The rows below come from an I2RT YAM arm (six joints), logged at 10 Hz.
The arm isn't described. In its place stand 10 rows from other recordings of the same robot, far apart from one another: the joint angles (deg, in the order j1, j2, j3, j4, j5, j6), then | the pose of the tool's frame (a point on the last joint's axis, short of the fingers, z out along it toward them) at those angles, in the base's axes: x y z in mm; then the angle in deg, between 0 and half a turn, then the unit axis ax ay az.
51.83, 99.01, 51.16, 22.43, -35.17, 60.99 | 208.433, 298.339, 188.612, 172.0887, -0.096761, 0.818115, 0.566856
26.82, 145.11, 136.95, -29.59, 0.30, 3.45 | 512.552, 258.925, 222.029, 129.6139, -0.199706, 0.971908, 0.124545
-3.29, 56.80, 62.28, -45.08, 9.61, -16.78 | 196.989, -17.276, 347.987, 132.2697, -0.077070, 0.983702, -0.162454
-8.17, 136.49, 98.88, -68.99, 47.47, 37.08 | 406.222, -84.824, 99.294, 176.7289, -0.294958, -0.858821, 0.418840
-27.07, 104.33, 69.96, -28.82, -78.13, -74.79 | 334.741, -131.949, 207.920, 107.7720, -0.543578, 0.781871, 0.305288
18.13, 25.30, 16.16, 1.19, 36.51, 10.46 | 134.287, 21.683, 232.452, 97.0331, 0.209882, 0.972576, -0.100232
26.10, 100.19, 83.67, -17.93, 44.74, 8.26 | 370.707, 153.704, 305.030, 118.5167, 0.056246, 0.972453, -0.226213
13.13, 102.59, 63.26, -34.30, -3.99, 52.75 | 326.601, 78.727, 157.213, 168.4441, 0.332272, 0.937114, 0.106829
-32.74, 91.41, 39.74, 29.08, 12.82, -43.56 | 269.837, -182.889, 180.683, 135.7925, -0.017558, 0.894614, -0.446495
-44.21, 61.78, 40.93, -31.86, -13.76, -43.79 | 157.332, -141.239, 228.610, 144.2230, -0.036620, 0.988623, -0.145891
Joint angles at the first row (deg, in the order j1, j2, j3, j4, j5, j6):
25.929, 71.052, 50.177, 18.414, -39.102, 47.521
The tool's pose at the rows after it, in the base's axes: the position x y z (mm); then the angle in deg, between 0 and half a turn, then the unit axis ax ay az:
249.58, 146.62, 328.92, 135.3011, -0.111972, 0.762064, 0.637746
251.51, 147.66, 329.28, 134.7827, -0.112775, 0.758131, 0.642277
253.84, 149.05, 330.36, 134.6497, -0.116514, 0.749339, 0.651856
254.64, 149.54, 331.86, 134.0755, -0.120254, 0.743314, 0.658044
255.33, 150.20, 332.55, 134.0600, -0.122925, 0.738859, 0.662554
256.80, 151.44, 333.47, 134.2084, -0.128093, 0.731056, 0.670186
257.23, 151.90, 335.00, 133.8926, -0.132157, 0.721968, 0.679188
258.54, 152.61, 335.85, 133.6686, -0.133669, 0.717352, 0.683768
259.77, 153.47, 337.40, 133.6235, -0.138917, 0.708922, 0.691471
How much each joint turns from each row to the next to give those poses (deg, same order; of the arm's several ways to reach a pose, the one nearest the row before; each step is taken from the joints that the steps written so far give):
0.007, 0.653, 0.189, 1.810, -0.507, 0.600
0.024, 0.562, 0.048, 1.531, 0.066, 0.398
-0.019, 0.782, 0.112, 2.326, -0.687, 0.992
-0.002, 0.297, 0.004, 1.644, -0.208, 0.411
0.022, 0.300, 0.050, 1.040, -0.379, 0.444
0.017, 0.617, 0.132, 1.780, -0.817, 0.800
0.000, 0.331, -0.133, 2.269, -0.488, 0.961
-0.001, 0.453, 0.140, 1.272, -0.156, 0.517
-0.016, 0.558, 0.164, 1.923, -0.693, 0.852

